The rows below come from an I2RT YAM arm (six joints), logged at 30 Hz.
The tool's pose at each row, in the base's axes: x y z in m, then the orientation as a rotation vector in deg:
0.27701 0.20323 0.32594 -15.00 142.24 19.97
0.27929 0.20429 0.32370 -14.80 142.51 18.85
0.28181 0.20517 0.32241 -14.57 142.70 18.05
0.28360 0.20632 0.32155 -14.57 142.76 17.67
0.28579 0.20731 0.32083 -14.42 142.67 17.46
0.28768 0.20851 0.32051 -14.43 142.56 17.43
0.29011 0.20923 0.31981 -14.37 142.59 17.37
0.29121 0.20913 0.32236 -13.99 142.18 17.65
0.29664 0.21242 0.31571 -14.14 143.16 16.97
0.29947 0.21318 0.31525 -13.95 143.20 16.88
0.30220 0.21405 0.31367 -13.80 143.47 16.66
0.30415 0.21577 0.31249 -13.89 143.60 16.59
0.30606 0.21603 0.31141 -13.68 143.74 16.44
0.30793 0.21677 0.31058 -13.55 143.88 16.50
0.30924 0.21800 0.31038 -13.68 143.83 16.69
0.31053 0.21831 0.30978 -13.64 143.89 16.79
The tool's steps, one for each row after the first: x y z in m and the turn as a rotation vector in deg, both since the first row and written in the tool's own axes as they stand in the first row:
-0.00058 -0.00002 0.00332 0.86 0.20 -0.09
-0.00190 -0.00010 0.00597 1.49 0.33 -0.09
-0.00292 0.00035 0.00797 1.77 0.38 -0.17
-0.00434 0.00057 0.01004 1.95 0.26 -0.13
-0.00577 0.00114 0.01169 1.97 0.15 -0.17
-0.00735 0.00105 0.01378 2.03 0.17 -0.13
-0.00975 0.00114 0.01237 1.91 -0.29 0.13
-0.01042 0.00156 0.02153 2.38 0.68 0.03
-0.01247 0.00144 0.02367 2.49 0.69 0.15
-0.01378 0.00124 0.02666 2.68 0.92 0.25
-0.01480 0.00213 0.02917 2.71 1.06 0.19
-0.01570 0.00167 0.03114 2.87 1.16 0.33
-0.01676 0.00172 0.03304 2.86 1.28 0.46
-0.01781 0.00249 0.03429 2.69 1.26 0.40
-0.01851 0.00233 0.03556 2.63 1.31 0.47

